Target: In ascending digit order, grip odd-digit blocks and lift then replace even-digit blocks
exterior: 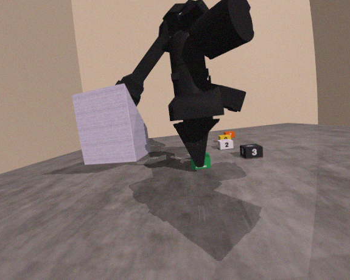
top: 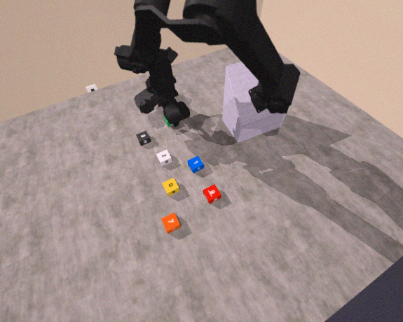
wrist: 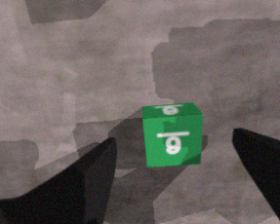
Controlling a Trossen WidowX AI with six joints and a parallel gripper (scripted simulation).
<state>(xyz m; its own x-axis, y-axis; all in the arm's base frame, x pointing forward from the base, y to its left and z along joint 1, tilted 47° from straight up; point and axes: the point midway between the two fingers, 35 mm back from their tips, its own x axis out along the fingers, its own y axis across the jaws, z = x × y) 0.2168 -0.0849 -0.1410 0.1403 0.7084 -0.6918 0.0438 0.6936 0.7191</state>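
My gripper tip is now 30 cm to the right of the orange 7 block and 15 cm short of it. Also, from my gripper tip: green 6 block right at my gripper tip; then white 2 block 13 cm to the left, 8 cm ahead; then black 3 block 11 cm ahead, 3 cm to the left.
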